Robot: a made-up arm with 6 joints. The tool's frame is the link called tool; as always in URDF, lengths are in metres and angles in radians. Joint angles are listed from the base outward. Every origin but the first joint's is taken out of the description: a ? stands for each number. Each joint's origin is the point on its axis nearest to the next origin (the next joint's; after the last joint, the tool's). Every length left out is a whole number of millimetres.
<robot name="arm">
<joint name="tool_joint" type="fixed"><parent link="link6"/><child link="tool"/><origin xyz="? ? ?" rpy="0 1.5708 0"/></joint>
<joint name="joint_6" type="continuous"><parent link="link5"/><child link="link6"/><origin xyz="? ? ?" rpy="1.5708 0 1.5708"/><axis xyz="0 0 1"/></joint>
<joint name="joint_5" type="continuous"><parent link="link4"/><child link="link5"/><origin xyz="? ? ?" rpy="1.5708 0 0"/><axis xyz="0 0 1"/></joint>
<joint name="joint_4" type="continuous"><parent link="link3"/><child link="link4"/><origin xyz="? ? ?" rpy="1.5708 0 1.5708"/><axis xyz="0 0 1"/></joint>
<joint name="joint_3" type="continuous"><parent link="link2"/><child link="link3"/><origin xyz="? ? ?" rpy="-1.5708 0 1.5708"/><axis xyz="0 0 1"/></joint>
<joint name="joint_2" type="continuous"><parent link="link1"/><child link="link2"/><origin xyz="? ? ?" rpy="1.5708 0 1.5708"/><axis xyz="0 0 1"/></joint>
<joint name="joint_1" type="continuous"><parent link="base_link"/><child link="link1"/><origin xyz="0 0 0.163" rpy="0 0 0"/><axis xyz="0 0 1"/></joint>
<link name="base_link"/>
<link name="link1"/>
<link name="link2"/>
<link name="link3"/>
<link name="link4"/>
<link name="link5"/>
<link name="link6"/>
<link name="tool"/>
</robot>
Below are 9 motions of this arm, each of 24 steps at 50 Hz.
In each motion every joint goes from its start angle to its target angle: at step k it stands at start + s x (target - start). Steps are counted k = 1, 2, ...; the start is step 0. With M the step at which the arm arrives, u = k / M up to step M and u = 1 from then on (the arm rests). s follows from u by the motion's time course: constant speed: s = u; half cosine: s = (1 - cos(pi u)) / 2; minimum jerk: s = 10 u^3 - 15 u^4 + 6 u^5.
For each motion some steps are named. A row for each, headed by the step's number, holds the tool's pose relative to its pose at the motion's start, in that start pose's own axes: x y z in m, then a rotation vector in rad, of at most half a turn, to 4 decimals.
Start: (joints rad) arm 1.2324 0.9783 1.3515 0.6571 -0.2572 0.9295
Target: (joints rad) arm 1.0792 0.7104 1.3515 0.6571 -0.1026 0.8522
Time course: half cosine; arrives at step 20
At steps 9, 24:
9: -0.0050 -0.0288 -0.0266 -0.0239 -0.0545 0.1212
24: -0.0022 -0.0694 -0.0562 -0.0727 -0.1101 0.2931

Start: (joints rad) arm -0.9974 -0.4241 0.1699 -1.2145 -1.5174 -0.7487
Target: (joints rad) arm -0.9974 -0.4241 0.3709 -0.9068 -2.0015 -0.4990
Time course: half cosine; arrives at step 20
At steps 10, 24:
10: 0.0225 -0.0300 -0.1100 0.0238 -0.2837 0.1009
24: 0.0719 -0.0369 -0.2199 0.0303 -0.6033 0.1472

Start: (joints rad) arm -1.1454 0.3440 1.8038 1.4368 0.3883 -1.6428
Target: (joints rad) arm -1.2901 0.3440 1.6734 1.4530 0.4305 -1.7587
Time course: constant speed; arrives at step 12
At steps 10, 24:
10: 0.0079 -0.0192 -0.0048 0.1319 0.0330 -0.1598
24: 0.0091 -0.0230 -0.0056 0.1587 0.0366 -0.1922

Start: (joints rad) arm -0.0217 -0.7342 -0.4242 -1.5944 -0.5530 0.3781
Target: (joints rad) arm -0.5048 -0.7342 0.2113 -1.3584 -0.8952 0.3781
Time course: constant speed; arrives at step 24
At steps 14, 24:
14: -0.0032 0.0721 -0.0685 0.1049 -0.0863 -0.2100
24: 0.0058 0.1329 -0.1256 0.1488 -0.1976 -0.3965

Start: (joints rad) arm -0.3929 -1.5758 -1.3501 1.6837 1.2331 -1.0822
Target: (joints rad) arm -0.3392 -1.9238 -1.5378 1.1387 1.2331 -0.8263
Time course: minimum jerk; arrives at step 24
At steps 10, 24:
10: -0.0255 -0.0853 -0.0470 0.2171 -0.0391 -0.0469
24: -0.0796 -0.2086 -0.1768 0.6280 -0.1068 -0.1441

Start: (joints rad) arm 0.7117 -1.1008 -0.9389 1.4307 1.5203 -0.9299
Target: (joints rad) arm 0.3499 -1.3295 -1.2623 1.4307 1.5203 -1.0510
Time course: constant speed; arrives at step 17
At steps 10, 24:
10: 0.1802 -0.1549 0.0257 0.2481 0.3368 0.1713
24: 0.3249 -0.2405 -0.0047 0.4120 0.5844 0.2844

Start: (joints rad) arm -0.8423 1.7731 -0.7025 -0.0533 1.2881 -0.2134
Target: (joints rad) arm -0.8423 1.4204 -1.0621 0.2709 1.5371 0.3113
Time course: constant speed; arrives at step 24
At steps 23, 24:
23: 0.1729 0.0032 0.2515 -0.5617 0.6130 -0.1523
24: 0.1837 0.0004 0.2591 -0.5808 0.6424 -0.1484

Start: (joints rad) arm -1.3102 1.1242 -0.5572 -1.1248 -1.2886 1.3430
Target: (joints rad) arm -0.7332 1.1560 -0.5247 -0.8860 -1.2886 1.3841
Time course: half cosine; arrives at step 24
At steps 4, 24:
4: -0.0122 -0.0095 -0.0201 0.0182 -0.0370 0.0168
24: -0.0875 -0.1430 -0.3282 0.2669 -0.5286 0.2975

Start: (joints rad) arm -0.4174 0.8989 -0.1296 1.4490 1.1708 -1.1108
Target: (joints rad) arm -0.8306 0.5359 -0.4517 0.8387 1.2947 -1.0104
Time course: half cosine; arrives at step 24
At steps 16, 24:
16: -0.1177 -0.1234 -0.0090 0.6046 -0.1250 -0.4011
24: -0.1637 -0.1561 -0.0258 0.8337 -0.1669 -0.5139

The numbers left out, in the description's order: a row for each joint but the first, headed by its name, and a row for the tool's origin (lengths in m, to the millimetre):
tool: 0.044 -0.116 0
joint_6: 0.314 -0.009 0
joint_5: -0.097 0.107 0
joint_4: 0.034 -0.101 0
joint_3: 0.184 -0.32 0
joint_2: 0.073 0.091 0

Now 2 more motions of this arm.
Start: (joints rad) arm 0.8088 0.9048 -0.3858 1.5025 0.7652 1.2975
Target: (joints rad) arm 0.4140 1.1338 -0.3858 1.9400 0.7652 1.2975
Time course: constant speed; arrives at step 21
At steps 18, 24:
18: -0.1356 -0.0904 0.0085 -0.4169 -0.0389 -0.2109
24: -0.1604 -0.1029 0.0167 -0.4964 -0.0359 -0.2336

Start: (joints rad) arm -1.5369 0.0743 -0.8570 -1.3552 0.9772 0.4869
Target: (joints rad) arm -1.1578 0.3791 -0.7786 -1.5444 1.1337 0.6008
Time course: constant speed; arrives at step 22
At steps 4, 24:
4: -0.0063 -0.0037 -0.0246 -0.0624 -0.0045 0.0342
24: -0.0099 -0.0385 -0.1258 -0.3689 0.0143 0.1561

